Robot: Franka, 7 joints.
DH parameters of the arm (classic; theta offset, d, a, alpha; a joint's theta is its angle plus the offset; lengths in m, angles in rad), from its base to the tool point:
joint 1: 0 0.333 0 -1.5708
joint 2: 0 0 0 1.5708
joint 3: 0 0.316 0.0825 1.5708
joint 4: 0 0 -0.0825 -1.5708
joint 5: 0 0.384 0 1.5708
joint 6: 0 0 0.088 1.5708
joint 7: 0 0.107 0 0
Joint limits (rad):
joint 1: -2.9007..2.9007
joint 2: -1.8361..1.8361
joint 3: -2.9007..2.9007
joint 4: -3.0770..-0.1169
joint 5: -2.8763..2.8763
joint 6: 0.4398..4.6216
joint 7: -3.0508..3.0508
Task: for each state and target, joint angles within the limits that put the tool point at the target. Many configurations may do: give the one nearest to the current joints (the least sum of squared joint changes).
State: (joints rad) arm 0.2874 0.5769 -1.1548 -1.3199 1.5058 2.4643 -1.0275
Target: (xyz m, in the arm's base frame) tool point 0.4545 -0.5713 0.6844
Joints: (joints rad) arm -0.1893 0.7366 -1.2127 -1.0867 1.5016 2.4784 -1.0275
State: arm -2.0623 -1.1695 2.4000 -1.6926 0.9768 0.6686 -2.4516
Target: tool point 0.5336 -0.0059 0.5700
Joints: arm -2.4033 -0.4739 1.8956 -1.3828 0.9836 0.6055 -2.4516
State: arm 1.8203 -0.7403 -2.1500 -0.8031 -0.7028 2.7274 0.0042
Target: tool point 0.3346 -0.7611 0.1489
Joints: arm 1.7007 -1.5075 -2.4088 -0.6836 -0.6562 2.6521 0.0042
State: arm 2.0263 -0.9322 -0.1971 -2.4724 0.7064 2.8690 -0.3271
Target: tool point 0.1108 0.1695 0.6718
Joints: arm 1.7680 -1.4950 -0.2695 -2.7984 0.7644 2.9286 -0.3271
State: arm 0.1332 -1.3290 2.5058 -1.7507 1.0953 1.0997 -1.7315
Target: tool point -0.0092 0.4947 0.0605
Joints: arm -0.4944 -1.4603 1.9682 -1.8494 1.0282 1.3177 -1.7315
